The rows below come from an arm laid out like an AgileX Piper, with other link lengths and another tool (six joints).
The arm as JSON. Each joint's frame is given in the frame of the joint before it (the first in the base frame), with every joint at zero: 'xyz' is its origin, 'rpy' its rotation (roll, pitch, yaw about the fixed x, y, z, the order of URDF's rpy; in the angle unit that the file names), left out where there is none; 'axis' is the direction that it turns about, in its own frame. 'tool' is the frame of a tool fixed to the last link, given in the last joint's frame.
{
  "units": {
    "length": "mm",
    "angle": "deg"
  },
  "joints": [
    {
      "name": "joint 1",
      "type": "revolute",
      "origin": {
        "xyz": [
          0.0,
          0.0,
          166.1
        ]
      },
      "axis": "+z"
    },
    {
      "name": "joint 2",
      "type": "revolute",
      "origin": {
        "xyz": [
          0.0,
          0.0,
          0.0
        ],
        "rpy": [
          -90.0,
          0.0,
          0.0
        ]
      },
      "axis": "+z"
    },
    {
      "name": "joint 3",
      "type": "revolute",
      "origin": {
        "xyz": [
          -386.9,
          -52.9,
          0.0
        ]
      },
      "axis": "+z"
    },
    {
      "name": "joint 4",
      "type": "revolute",
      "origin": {
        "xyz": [
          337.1,
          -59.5,
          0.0
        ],
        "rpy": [
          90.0,
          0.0,
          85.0
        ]
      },
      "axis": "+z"
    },
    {
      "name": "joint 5",
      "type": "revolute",
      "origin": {
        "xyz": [
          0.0,
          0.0,
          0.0
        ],
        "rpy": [
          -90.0,
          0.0,
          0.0
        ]
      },
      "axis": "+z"
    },
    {
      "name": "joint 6",
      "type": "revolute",
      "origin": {
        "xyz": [
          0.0,
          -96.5,
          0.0
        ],
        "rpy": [
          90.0,
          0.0,
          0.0
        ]
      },
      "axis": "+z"
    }
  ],
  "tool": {
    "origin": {
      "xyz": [
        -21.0,
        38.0,
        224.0
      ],
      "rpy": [
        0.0,
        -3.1,
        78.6
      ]
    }
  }
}
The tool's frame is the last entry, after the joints.
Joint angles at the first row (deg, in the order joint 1, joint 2, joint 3, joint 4, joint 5, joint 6):
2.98 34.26 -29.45 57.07 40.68 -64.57
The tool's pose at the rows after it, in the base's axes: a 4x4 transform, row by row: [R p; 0 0 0 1], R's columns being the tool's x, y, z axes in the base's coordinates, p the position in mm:
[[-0.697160, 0.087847, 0.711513, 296.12], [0.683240, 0.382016, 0.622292, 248.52], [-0.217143, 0.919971, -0.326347, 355.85], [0, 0, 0, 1]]
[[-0.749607, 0.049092, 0.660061, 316.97], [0.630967, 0.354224, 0.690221, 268.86], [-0.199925, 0.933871, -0.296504, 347.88], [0, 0, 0, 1]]
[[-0.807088, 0.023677, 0.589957, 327.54], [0.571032, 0.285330, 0.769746, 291.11], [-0.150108, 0.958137, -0.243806, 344.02], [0, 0, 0, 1]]
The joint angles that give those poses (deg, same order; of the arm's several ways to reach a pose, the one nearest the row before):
2.98 44.58 -29.45 71.51 41.02 -83.48
2.98 53.28 -29.45 83.48 44.00 -98.61
2.98 61.71 -29.45 93.34 50.48 -110.24

